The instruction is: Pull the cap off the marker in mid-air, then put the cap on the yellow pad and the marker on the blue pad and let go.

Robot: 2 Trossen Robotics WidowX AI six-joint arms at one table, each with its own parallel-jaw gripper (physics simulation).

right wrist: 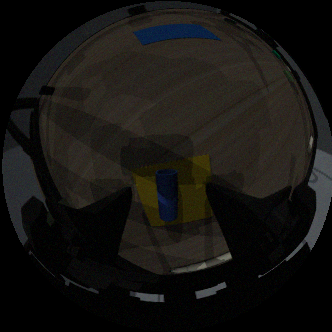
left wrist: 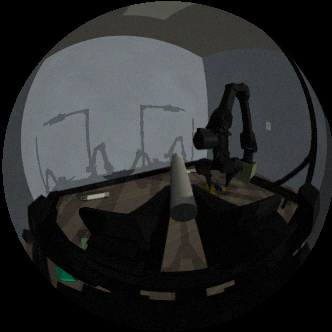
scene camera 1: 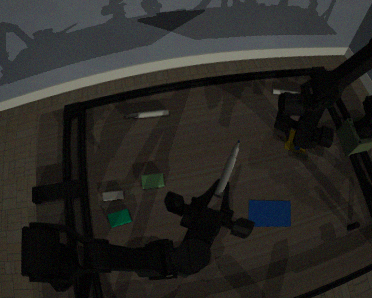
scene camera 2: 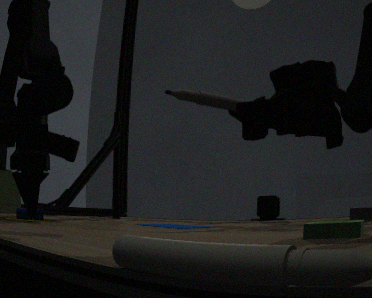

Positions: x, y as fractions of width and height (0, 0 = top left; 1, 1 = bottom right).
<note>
In view: my left gripper (scene camera 2: 0.62, 0.36), my right gripper (scene camera 2: 0.09, 0.72) and a blue cap (right wrist: 0.50, 0.54).
My left gripper also shows in the left wrist view (left wrist: 0.54, 0.57) and in scene camera 1 (scene camera 1: 0.60, 0.61). My right gripper also shows in the right wrist view (right wrist: 0.51, 0.57), in the left wrist view (left wrist: 0.66, 0.56) and in scene camera 1 (scene camera 1: 0.80, 0.48).
</note>
